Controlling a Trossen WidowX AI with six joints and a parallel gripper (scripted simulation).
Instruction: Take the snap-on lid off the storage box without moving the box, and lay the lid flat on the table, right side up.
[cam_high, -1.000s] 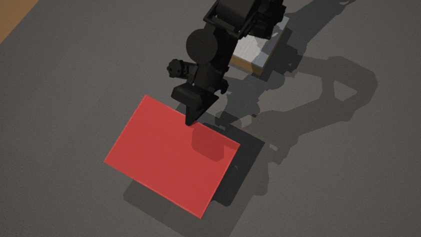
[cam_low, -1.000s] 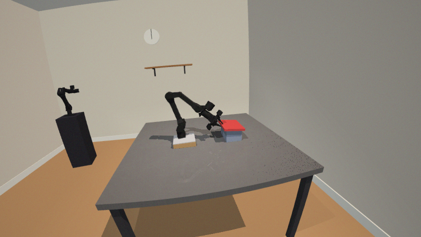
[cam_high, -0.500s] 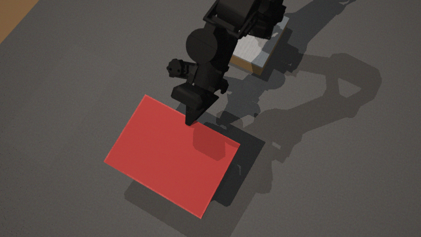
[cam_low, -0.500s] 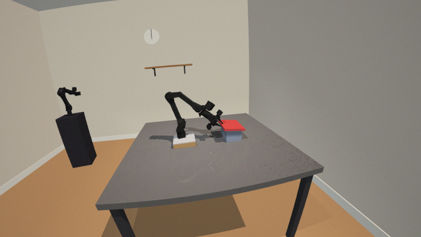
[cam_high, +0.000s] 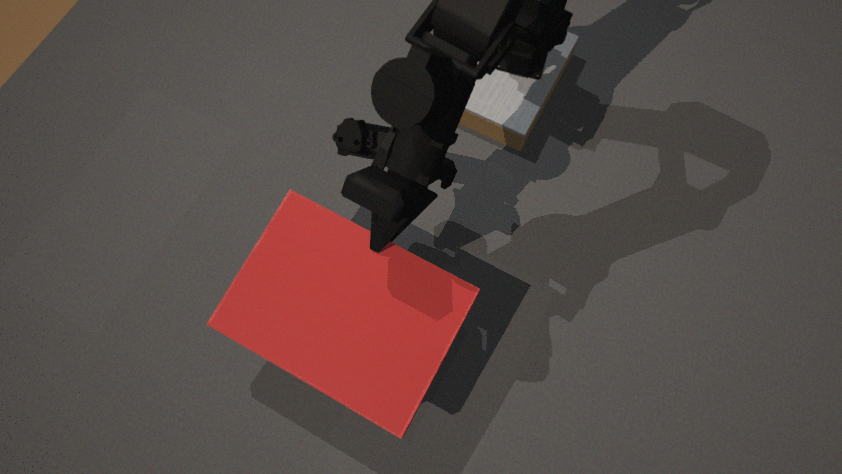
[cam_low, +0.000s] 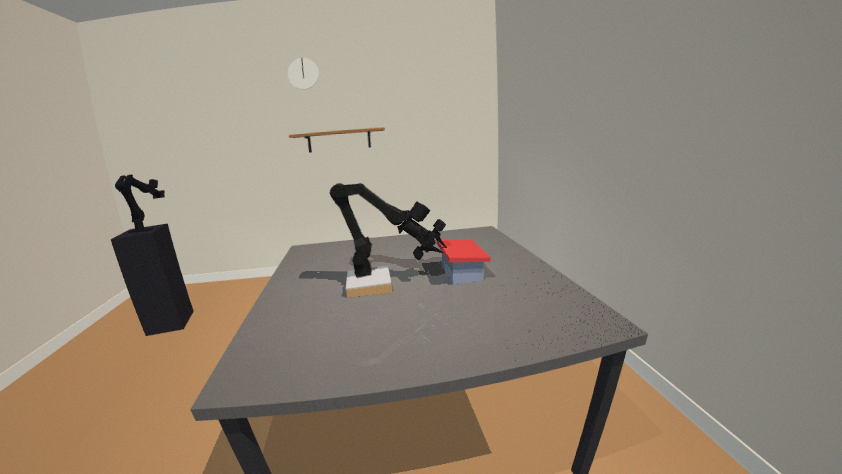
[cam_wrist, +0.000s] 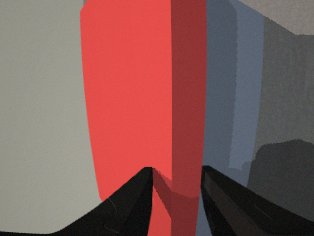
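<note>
Right now my gripper tip is 7 cm short of the red lid and 2 cm to the left of it. From my gripper tip the other things lie so: grey-blue storage box: 7 cm ahead, 6 cm below, 2 cm to the right.
</note>
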